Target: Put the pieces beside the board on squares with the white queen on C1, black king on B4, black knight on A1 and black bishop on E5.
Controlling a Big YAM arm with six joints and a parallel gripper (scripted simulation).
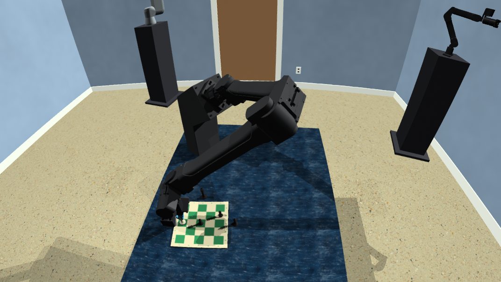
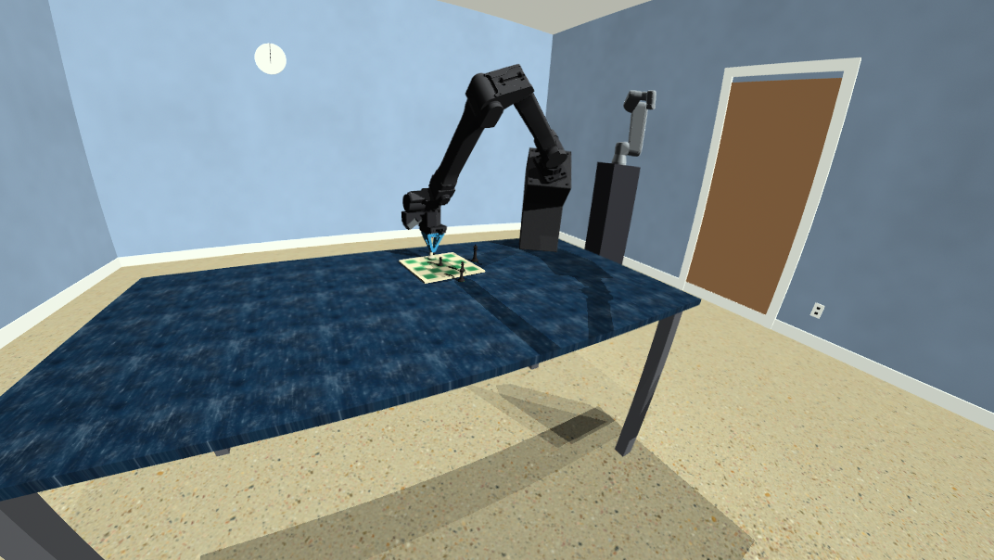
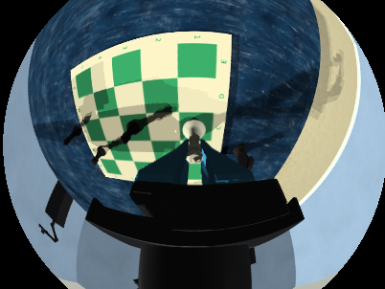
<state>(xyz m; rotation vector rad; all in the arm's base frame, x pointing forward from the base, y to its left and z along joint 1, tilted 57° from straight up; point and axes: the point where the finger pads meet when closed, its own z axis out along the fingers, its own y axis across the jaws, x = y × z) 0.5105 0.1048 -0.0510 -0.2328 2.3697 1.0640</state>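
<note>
The white queen lies 1 cm ahead of my hand. The rest, counted from my hand: black king: 15 cm behind, 2 cm to the left, 1 cm below; cream board: 7 cm to the left, 4 cm below, 2 cm behind.
</note>
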